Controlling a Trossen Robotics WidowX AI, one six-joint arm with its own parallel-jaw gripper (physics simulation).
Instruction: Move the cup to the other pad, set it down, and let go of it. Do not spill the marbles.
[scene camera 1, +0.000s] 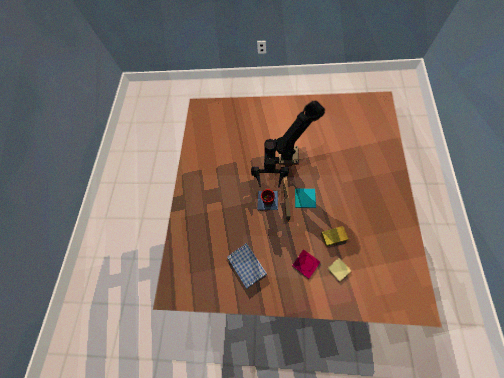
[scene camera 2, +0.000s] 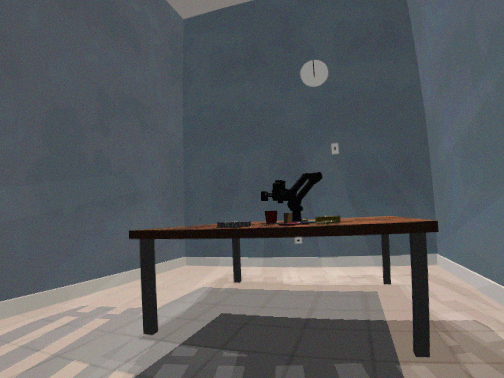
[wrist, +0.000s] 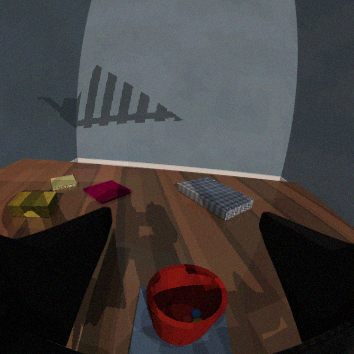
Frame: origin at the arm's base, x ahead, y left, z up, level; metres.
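Seen in the pictures: gripper, fingertip midpoint: (scene camera 1: 269, 187) (scene camera 2: 272, 196) (wrist: 187, 218); arm's base, link origin: (scene camera 1: 286, 154) (scene camera 2: 296, 220).
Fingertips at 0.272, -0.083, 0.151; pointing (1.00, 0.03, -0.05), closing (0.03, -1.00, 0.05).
Observation:
Offsets run from my fingertips to a thing's top centre, as dx, dy, dz. "*": to the spot under its first point.
A red cup @(+0.011, -0.012, -0.087) (scene camera 1: 268, 196) (scene camera 2: 271, 216) (wrist: 181, 327) stands upright on the blue pad (scene camera 1: 260, 207) (wrist: 142, 336). A blue marble @(+0.019, -0.029, -0.138) (wrist: 196, 313) shows inside it, with a yellowish and a reddish one partly seen in shadow. The teal pad @(-0.010, +0.189, -0.158) (scene camera 1: 305, 198) lies on the other side of an upright wooden board @(+0.000, +0.087, -0.103) (scene camera 1: 287, 200) (scene camera 2: 288, 218) and holds nothing. My gripper (scene camera 1: 270, 186) (scene camera 2: 264, 196) (wrist: 187, 218) is open and empty. It is higher than the cup, on the arm-base side of it, with its fingers spread wider than the cup.
A blue checkered block @(+0.363, -0.102, -0.136) (scene camera 1: 246, 265) (scene camera 2: 234, 224) (wrist: 215, 196), a magenta square @(* +0.341, +0.191, -0.153) (scene camera 1: 306, 264) (wrist: 107, 191), a yellow block @(+0.195, +0.330, -0.131) (scene camera 1: 335, 236) (scene camera 2: 327, 219) (wrist: 32, 204) and a pale yellow block @(+0.354, +0.346, -0.150) (scene camera 1: 340, 270) (wrist: 64, 182) lie farther out on the wooden table (scene camera 1: 200, 285) (scene camera 2: 280, 232).

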